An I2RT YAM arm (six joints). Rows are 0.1 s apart.
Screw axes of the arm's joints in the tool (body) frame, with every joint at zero. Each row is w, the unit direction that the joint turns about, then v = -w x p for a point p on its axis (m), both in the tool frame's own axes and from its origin. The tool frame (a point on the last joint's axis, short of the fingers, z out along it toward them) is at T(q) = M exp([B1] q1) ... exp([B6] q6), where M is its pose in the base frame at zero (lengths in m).
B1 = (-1, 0, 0, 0.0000, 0.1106, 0.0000)
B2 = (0, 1, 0, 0.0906, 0.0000, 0.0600)
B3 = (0, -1, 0, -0.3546, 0.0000, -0.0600)
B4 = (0, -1, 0, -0.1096, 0.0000, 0.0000)
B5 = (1, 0, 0, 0.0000, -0.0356, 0.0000)
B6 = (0, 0, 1, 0.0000, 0.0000, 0.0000)
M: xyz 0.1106 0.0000 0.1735 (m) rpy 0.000 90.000 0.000 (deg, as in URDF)
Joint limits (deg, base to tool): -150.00..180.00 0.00..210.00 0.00..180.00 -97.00..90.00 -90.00..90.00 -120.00..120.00
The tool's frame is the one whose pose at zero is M.
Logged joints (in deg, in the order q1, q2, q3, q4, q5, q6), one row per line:
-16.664 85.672 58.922 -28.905 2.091 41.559
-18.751 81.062 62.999 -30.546 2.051 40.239
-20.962 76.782 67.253 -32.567 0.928 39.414
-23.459 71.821 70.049 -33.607 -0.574 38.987
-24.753 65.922 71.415 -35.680 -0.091 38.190
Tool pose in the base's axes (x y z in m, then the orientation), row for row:
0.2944 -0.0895 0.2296 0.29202 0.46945 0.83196 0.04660
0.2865 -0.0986 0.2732 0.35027 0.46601 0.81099 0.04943
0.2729 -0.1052 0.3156 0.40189 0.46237 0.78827 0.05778
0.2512 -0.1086 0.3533 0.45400 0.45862 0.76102 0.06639
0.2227 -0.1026 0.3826 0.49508 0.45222 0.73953 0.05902
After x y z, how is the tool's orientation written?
As a quaternion, w x y z.
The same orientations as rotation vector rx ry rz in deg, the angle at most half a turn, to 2 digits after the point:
71.68 127.04 7.12
69.15 120.35 7.34
66.96 114.15 8.37
64.85 107.62 9.39
62.80 102.69 8.20

